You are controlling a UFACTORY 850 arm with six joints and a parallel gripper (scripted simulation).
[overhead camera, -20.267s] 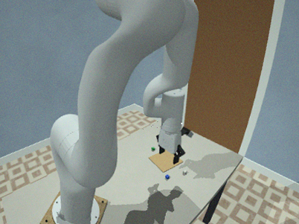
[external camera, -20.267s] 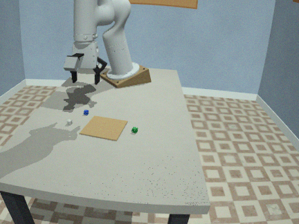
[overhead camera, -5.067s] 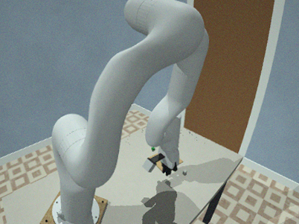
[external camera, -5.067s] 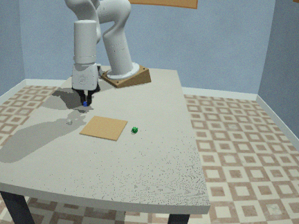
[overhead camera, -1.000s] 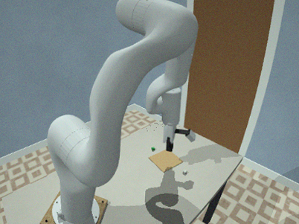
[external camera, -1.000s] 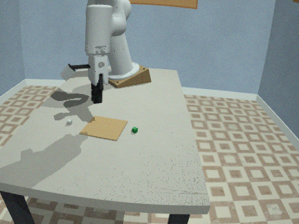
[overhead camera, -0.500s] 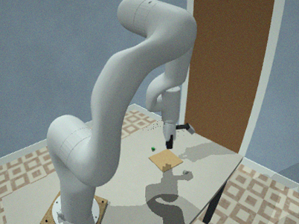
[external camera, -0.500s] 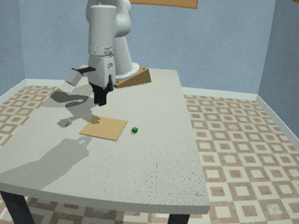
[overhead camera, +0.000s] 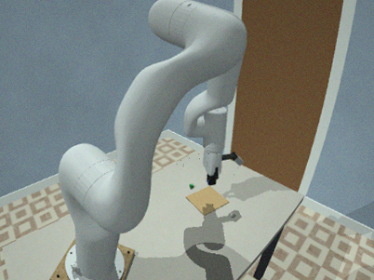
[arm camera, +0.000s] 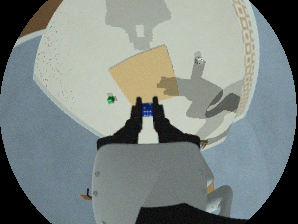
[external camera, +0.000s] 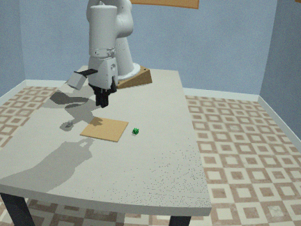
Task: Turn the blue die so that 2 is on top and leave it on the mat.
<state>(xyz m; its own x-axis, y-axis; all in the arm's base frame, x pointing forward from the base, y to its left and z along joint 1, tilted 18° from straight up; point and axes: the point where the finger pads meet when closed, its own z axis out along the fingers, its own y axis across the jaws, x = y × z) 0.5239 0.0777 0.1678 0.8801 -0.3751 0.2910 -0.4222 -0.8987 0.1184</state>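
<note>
My gripper is now 1 cm past the blue die and 1 cm above it. The rest, counted from my hand: white die (13 cm to the right, 11 cm below); green die (12 cm to the left, 11 cm below, 1 cm behind); tan mat (12 cm below, 1 cm to the left, 1 cm behind).
</note>
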